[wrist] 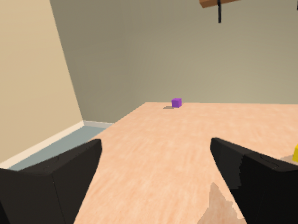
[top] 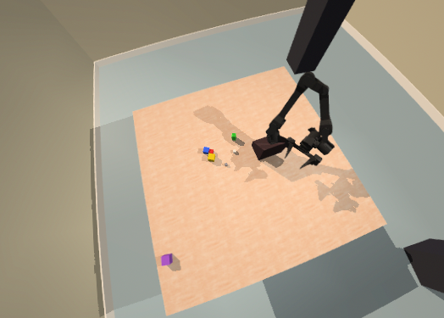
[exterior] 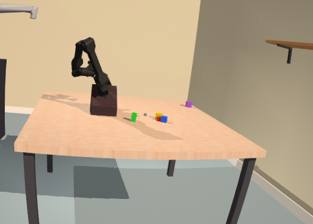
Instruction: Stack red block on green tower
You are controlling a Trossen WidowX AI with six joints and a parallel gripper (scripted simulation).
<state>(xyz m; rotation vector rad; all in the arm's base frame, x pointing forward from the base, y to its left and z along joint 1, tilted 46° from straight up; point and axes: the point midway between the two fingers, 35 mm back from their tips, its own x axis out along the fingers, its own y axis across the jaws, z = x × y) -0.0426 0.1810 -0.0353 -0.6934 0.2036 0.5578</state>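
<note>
The red block is 38 cm ahead of my gripper tip, 24 cm to the right of it and 23 cm below it. Also, from my gripper tip: purple block (73 cm ahead, 31 cm to the left, 22 cm below); then yellow block (38 cm ahead, 22 cm below, 20 cm to the right); then blue block (41 cm ahead, 26 cm to the right, 22 cm below).
</note>
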